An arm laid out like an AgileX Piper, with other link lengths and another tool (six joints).
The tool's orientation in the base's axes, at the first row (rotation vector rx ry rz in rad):
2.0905 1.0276 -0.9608
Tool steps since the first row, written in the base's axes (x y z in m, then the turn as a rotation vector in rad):
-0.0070 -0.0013 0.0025 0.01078 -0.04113 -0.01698
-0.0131 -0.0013 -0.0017 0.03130 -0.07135 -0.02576
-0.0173 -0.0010 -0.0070 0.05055 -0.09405 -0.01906
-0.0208 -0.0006 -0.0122 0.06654 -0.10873 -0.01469
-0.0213 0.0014 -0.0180 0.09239 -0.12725 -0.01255
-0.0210 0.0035 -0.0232 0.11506 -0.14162 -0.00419
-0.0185 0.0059 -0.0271 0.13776 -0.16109 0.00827
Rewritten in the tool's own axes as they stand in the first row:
-0.0056 -0.0047 0.0020 0.00237 0.02662 0.03718
-0.0048 -0.0106 0.0063 0.00659 0.05745 0.05823
-0.0022 -0.0154 0.0104 0.00065 0.08648 0.06545
0.0006 -0.0195 0.0141 -0.00168 0.10823 0.06891
0.0059 -0.0221 0.0160 0.00058 0.13973 0.07323
0.0111 -0.0240 0.0171 -0.00196 0.16770 0.07201
0.0162 -0.0239 0.0166 -0.00981 0.19913 0.07244

